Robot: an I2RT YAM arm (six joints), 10 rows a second.
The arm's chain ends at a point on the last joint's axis. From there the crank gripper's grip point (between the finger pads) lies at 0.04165 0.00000 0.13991 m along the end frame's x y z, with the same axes.
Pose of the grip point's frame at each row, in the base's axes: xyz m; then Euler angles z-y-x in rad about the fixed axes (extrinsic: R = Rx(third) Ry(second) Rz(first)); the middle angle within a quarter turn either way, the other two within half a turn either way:
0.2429 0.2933 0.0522 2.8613 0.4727 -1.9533
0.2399 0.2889 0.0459 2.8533 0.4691 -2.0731
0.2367 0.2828 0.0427 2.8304 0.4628 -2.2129
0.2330 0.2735 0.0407 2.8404 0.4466 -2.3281
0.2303 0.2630 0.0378 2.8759 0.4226 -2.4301
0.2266 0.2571 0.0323 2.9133 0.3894 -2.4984
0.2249 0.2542 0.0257 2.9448 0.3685 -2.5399
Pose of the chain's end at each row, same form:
0.2148 0.1651 0.1162 2.8613 0.4727 -1.9533
0.2123 0.1694 0.1251 2.8533 0.4691 -2.0731
0.2097 0.1760 0.1385 2.8304 0.4628 -2.2129
0.2084 0.1778 0.1482 2.8404 0.4466 -2.3281
0.2096 0.1772 0.1541 2.8759 0.4226 -2.4301
0.2110 0.1778 0.1539 2.9133 0.3894 -2.4984
0.2126 0.1787 0.1500 2.9448 0.3685 -2.5399

